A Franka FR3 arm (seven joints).
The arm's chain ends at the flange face. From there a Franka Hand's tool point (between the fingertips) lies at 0.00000 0.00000 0.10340 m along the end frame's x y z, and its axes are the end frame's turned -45 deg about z.
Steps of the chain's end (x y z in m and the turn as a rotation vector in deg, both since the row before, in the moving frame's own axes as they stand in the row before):
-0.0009, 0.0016, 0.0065, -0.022, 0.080, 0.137
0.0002, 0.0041, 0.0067, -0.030, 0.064, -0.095
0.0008, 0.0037, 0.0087, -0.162, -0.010, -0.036
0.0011, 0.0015, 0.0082, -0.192, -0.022, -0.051
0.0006, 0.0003, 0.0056, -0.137, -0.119, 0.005
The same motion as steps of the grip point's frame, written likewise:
-0.0017, 0.0006, 0.0065, -0.072, 0.041, 0.137
-0.0027, 0.0032, 0.0067, -0.066, 0.024, -0.095
-0.0023, 0.0034, 0.0087, -0.107, -0.122, -0.036
-0.0006, 0.0021, 0.0082, -0.120, -0.151, -0.051
-0.0001, 0.0007, 0.0056, -0.013, -0.181, 0.005

